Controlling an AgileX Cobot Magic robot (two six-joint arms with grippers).
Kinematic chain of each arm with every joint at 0, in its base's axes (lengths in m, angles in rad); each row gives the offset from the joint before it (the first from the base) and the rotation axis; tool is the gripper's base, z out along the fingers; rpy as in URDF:
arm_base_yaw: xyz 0 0 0.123 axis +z
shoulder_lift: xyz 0 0 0 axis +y
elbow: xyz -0.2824 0 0.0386 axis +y
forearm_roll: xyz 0.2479 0 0.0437 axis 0.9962 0 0.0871
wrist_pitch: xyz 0 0 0 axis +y
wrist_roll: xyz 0.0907 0 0.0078 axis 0.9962 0 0.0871
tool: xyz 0 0 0 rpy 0 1.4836 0
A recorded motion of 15 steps. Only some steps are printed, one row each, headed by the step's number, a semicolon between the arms.
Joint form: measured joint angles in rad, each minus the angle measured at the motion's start. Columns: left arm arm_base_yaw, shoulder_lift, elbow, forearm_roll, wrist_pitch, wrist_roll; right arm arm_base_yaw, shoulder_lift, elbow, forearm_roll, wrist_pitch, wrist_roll.
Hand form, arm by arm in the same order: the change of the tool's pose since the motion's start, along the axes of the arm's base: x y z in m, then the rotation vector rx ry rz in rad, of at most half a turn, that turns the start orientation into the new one. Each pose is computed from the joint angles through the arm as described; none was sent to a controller.
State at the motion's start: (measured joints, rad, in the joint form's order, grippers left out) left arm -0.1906 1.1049 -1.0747 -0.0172 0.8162 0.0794; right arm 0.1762 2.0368 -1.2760 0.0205 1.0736 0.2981
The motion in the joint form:
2: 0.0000 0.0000 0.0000 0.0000 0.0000 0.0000; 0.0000 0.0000 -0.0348 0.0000 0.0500 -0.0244
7: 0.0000 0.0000 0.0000 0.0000 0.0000 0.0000; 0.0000 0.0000 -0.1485 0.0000 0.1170 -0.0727
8: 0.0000 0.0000 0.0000 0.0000 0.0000 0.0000; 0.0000 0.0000 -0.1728 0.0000 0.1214 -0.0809
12: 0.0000 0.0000 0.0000 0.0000 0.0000 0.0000; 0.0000 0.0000 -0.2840 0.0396 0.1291 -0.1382
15: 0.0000 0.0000 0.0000 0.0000 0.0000 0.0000; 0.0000 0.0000 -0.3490 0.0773 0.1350 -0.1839
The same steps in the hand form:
2: 0.0000 0.0000 0.0000 0.0000 0.0000 0.0000; 0.0033 0.0006 0.0076 0.0024 0.0154 0.0248
7: 0.0000 0.0000 0.0000 0.0000 0.0000 0.0000; 0.0208 0.0038 0.0321 0.0185 -0.0301 0.0737
8: 0.0000 0.0000 0.0000 0.0000 0.0000 0.0000; 0.0250 0.0046 0.0374 0.0226 -0.0497 0.0821
12: 0.0000 0.0000 0.0000 0.0000 0.0000 0.0000; 0.0434 0.0112 0.0630 0.0775 -0.1486 0.1220
15: 0.0000 0.0000 0.0000 0.0000 0.0000 0.0000; 0.0525 0.0161 0.0791 0.1220 -0.2054 0.1537

